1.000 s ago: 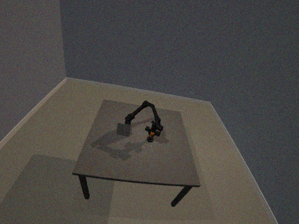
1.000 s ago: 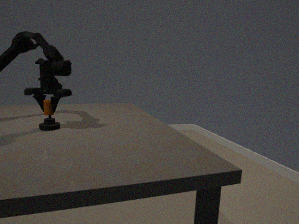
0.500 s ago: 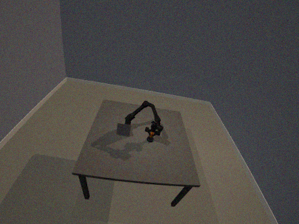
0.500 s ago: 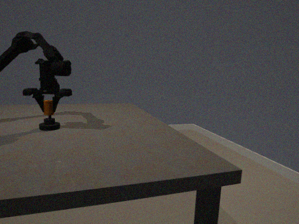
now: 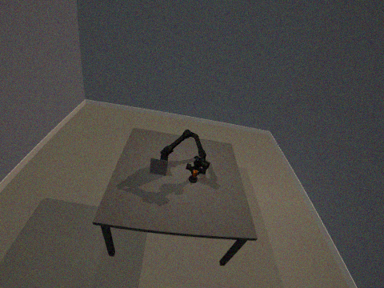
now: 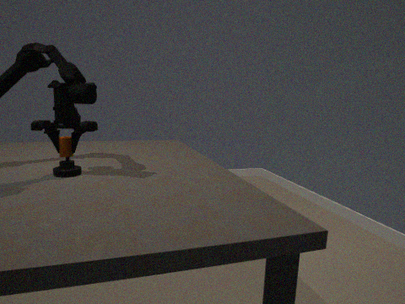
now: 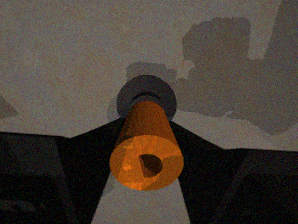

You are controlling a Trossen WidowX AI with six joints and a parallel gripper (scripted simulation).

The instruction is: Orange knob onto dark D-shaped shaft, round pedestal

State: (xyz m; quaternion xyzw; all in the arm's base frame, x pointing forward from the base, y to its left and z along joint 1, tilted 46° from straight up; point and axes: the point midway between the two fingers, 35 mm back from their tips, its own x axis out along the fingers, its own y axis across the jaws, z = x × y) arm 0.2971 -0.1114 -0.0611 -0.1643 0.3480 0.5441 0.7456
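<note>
The orange knob lies 20 mm above my gripper tip. Round my gripper tip: dark pedestal 40 mm below.
</note>
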